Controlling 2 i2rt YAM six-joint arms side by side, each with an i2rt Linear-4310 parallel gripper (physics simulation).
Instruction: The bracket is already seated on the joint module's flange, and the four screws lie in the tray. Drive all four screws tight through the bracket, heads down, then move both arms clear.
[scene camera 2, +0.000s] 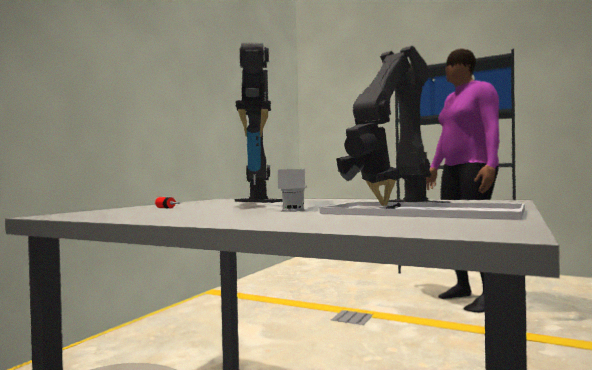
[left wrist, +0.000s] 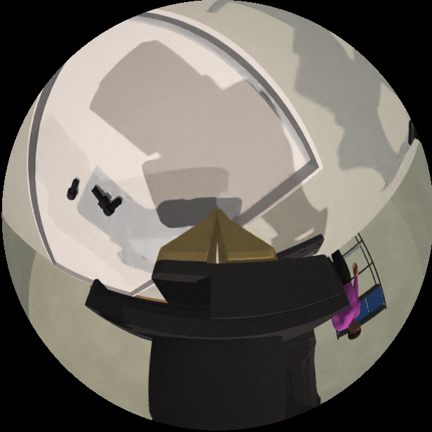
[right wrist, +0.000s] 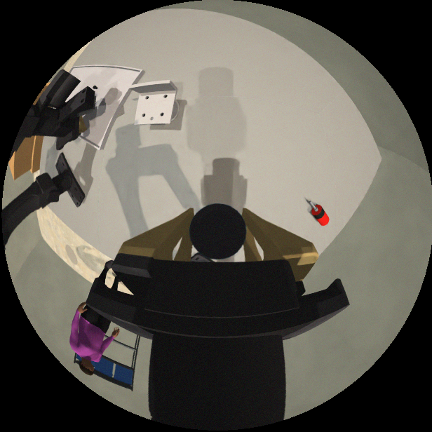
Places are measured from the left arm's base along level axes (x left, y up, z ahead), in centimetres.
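Pixels of known places: left gripper, fingertip midpoint: (scene camera 2: 384, 205); right gripper, fingertip midpoint: (scene camera 2: 253, 136); right arm's base, link origin: (scene camera 2: 258, 201).
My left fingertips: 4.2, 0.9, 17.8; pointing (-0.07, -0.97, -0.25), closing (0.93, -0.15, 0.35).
Behind a point stands the place of what it marks, as x, y, z.
The bracket (scene camera 2: 291, 178) @[-7.0, 8.6, 40.0] (right wrist: 156, 108) sits on the joint module (scene camera 2: 293, 201) @[-7.3, 2.6, 39.3], its several holes showing dark and open. Three black screws show in the left wrist view: one lone screw (left wrist: 73, 189) and two touching screws (left wrist: 106, 201), all lying in the tray (scene camera 2: 425, 213) @[26.1, 0.8, 29.1] (left wrist: 75, 115) (right wrist: 125, 77). A fourth screw cannot be made out. My left gripper (scene camera 2: 384, 204) @[4.2, 0.8, 17.8] (left wrist: 216, 215) is shut, tips low at the tray's near-left part; what lies beneath the tips is hidden. My right gripper (scene camera 2: 254, 133) @[-26.5, 21.2, 40.0] (right wrist: 217, 214) is shut on a blue screwdriver (scene camera 2: 254, 152) @[-29.6, 16.7, 38.1] (right wrist: 217, 232), upright, bit down, high above the table.
A red screwdriver (scene camera 2: 165, 202) @[-48.3, 1.9, 59.8] (right wrist: 320, 215) lies on the table (scene camera 2: 125, 220) @[-17.5, 0.0, 78.4] at the picture's left, away from the module. The bracket and module stand between the right arm and the tray. A person in a purple top (scene camera 2: 470, 122) stands behind the table, in front of a rack (scene camera 2: 513, 130).
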